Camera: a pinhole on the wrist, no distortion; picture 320 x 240 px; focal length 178.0 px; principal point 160.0 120.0 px. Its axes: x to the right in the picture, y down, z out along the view. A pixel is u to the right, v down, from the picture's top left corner.
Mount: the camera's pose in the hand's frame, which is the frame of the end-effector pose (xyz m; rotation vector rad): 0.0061 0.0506 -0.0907 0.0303 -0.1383 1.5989
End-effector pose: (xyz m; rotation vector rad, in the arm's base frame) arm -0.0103 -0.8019 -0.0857 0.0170 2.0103 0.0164
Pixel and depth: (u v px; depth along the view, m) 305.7 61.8 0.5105
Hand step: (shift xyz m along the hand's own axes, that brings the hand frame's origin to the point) 0.1243 0.4154 0.4715
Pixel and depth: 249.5 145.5 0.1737
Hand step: -0.0333 0.1180 0.0891
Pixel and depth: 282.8 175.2 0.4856
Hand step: -0.1878 0.3273 0.4158
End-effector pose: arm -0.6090 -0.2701 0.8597 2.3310 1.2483 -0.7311
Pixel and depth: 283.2 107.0 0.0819
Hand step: 0.0047 0.0983 -0.0031
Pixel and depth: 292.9 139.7 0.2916
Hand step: -0.0529 0.2347 0.2193
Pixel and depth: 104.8 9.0 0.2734
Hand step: 0.1608 -0.0585 0.1835
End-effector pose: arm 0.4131 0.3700 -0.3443 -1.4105 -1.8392 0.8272
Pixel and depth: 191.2 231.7 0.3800
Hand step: -0.2593 0.0695 0.2766
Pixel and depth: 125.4 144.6 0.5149
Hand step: -0.0958 -0.1062 0.4045
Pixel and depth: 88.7 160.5 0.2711
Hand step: -0.0698 -0.0881 0.1624
